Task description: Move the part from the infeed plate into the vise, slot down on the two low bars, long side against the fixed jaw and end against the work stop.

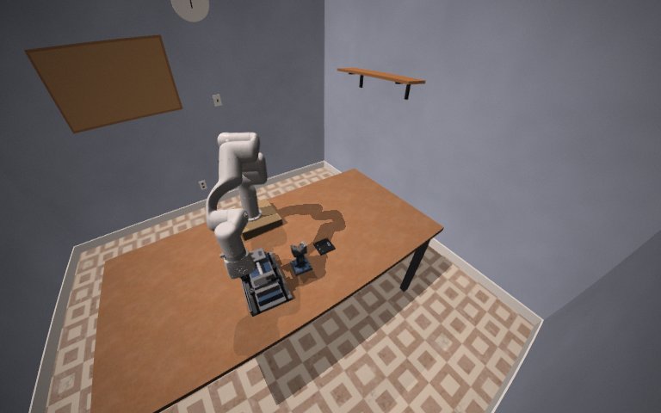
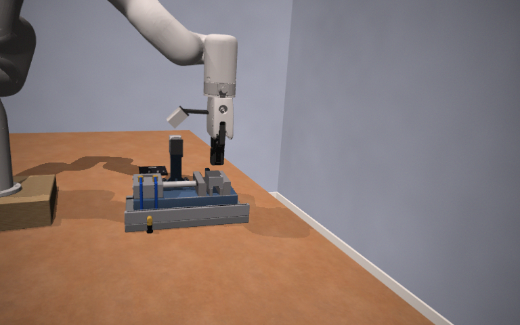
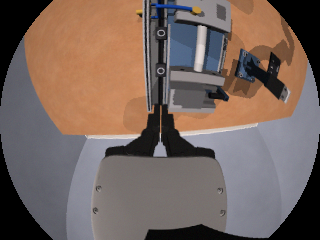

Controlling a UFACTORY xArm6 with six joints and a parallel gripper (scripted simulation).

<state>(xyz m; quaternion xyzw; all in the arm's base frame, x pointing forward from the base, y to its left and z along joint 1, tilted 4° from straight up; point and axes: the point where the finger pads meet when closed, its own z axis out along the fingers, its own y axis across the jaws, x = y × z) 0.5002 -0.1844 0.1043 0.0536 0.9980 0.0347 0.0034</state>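
My gripper is now 1 cm short of the part, 4 cm to the right of it and 8 cm above it. The rest, counted from my hand: moving jaw 2 cm behind, 7 cm to the left, 9 cm below; black work stop 1 cm ahead, 11 cm to the left, 8 cm below; fixed jaw 4 cm ahead, 6 cm to the left, 9 cm below.
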